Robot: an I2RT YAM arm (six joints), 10 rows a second.
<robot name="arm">
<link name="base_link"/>
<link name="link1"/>
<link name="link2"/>
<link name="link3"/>
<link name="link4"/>
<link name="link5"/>
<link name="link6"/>
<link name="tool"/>
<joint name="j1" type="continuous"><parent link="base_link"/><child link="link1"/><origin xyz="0 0 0.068"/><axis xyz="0 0 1"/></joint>
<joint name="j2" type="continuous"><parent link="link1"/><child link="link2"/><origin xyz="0.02 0.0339 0.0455" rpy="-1.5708 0 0"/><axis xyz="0 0 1"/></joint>
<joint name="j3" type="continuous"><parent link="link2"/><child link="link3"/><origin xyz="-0.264 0 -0.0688" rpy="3.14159 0 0"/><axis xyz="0 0 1"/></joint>
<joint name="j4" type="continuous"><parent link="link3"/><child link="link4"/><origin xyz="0.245 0.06 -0.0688"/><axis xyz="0 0 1"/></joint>
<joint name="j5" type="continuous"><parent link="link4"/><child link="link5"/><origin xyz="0.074 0.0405 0.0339" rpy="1.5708 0 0"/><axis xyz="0 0 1"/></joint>
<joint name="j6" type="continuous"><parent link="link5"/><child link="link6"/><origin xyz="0.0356 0 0.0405" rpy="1.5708 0 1.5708"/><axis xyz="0 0 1"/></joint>
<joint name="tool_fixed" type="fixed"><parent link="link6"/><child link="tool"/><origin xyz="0 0 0" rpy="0 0 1.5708"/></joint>
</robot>
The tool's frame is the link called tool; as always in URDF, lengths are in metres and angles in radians. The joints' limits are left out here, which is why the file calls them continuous.
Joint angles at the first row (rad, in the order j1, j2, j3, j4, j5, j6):
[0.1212 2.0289 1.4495 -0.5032 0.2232 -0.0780]
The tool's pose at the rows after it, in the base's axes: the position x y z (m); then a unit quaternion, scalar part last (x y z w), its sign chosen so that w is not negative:
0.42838 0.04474 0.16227 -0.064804 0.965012 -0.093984 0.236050
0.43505 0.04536 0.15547 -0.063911 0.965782 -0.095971 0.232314
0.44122 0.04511 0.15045 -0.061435 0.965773 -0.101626 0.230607
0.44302 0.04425 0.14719 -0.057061 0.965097 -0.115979 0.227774
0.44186 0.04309 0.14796 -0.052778 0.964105 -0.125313 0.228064
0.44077 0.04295 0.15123 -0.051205 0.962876 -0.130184 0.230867
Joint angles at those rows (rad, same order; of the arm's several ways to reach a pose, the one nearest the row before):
[0.1211 2.0613 1.4679 -0.5041 0.2077 -0.0633]
[0.1210 2.0967 1.4954 -0.5040 0.2118 -0.0615]
[0.1197 2.1268 1.5220 -0.5041 0.2233 -0.0601]
[0.1196 2.1399 1.5294 -0.5046 0.2532 -0.0575]
[0.1188 2.1347 1.5235 -0.5037 0.2731 -0.0543]
[0.1197 2.1248 1.5202 -0.5045 0.2839 -0.0537]

